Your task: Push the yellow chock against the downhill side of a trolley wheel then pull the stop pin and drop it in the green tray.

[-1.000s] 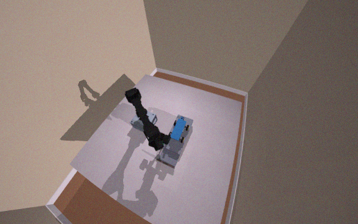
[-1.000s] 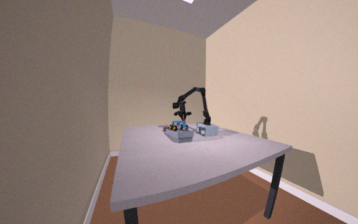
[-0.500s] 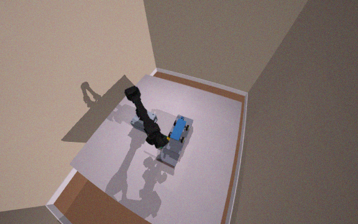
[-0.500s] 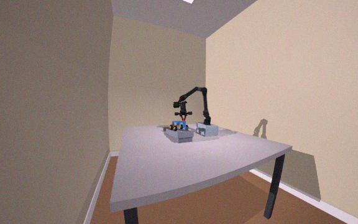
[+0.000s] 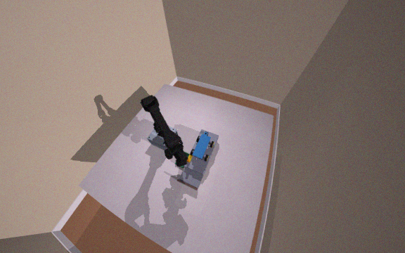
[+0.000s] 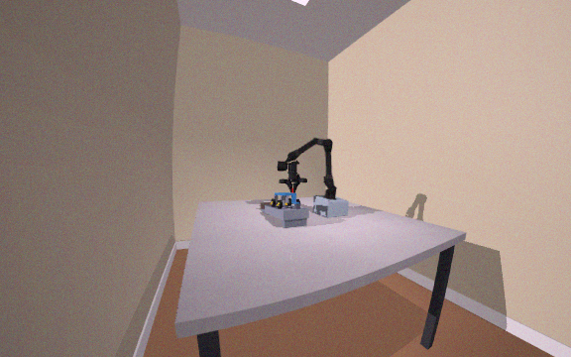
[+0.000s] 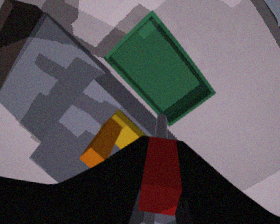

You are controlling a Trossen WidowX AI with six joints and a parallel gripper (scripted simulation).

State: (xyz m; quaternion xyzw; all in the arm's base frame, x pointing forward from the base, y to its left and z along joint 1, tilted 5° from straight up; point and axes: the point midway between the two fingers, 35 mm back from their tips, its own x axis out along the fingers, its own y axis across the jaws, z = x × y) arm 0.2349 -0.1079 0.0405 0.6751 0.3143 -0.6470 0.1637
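My gripper tip is right at the red-headed stop pin. From my gripper tip the other things lie so: yellow chock 5 cm below, 5 cm ahead, 1 cm to the left; green tray 14 cm below, 1 cm behind; blue trolley 11 cm to the left, 11 cm ahead, 2 cm below.
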